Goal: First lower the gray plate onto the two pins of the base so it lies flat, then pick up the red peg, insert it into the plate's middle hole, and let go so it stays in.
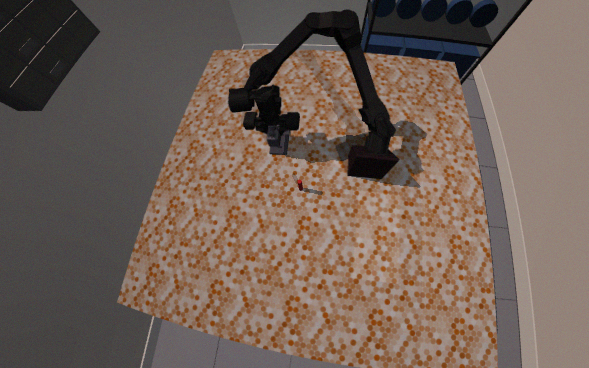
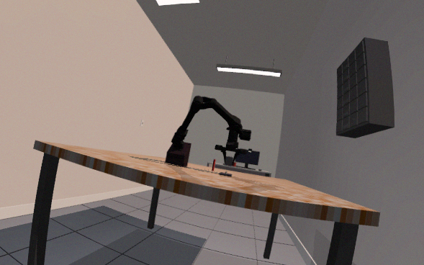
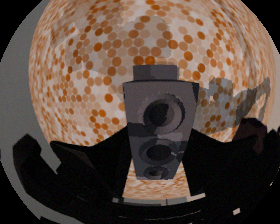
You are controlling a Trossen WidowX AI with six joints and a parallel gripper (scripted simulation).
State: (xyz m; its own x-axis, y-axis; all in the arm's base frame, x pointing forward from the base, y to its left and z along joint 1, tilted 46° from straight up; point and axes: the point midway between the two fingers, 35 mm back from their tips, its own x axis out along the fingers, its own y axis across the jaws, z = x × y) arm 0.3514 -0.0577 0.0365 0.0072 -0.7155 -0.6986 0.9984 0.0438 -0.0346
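The base lies 1 cm to the right of my gripper tip and 6 cm below it. Also, from my gripper tip: gray plate: 3 cm above; red peg: 12 cm behind, 18 cm to the left, 3 cm below.
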